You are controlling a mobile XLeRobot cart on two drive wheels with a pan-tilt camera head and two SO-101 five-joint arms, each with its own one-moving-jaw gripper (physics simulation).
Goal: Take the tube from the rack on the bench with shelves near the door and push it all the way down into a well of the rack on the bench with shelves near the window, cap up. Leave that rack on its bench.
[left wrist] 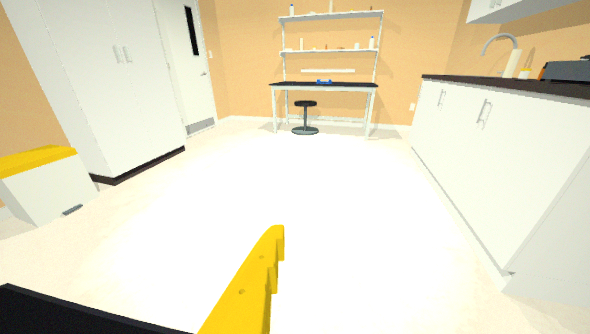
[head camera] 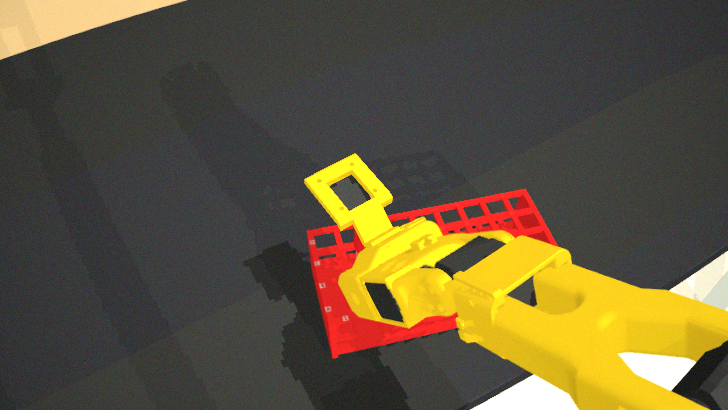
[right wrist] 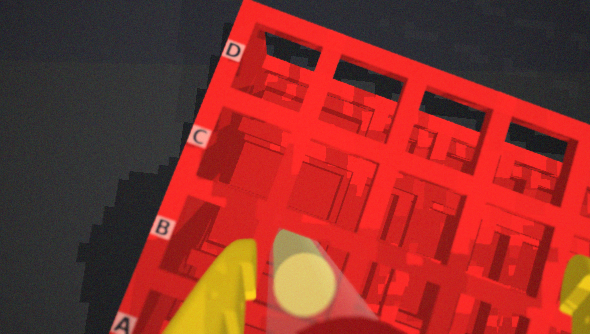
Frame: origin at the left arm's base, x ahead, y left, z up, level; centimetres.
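Seen in the pictures: left end effector, tool point: point(left wrist: 284, 237); right end effector, tool point: point(head camera: 349, 276) point(right wrist: 255, 260).
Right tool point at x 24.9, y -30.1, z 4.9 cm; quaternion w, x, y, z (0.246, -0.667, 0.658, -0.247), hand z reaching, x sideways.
Observation:
Offsets run from my right tool point to a thing's middle. "*": to the spot under its first point. Level surfaces: height alone.
A red rack {* dy +2.9, dx -0.8, dz -3.6 cm} point(head camera: 326, 325) point(right wrist: 220, 100) stands on the dark bench top {dz -6.2 cm} point(head camera: 152, 229) point(right wrist: 75, 125). In the right wrist view the tube {dy -1.0, dx -0.6, dz +0.2 cm} point(right wrist: 304, 284), see-through with pale yellow contents and a dark red cap {* dy -1.1, dx +0.2, dz +4.1 cm} point(right wrist: 355, 326), is seen from its cap end over the wells near row B. How deep it sits is not clear. My right gripper point(right wrist: 411, 252) is open over the rack, its jaws wide apart and the tube nearer the left-hand jaw in the picture. In the head view the arm hides the tube. My left gripper point(left wrist: 279, 240) is fully open, one jaw showing, over the floor.
In the left wrist view a far bench {dz -7.1 cm} point(left wrist: 350, 85) with shelves carries a blue rack point(left wrist: 324, 81), with a stool point(left wrist: 305, 104) in front. A door point(left wrist: 185, 65) and white cabinets point(left wrist: 125, 90) are at the left, a sink counter point(left wrist: 450, 130) at the right, a yellow-lidded bin point(left wrist: 45, 185) lower left.

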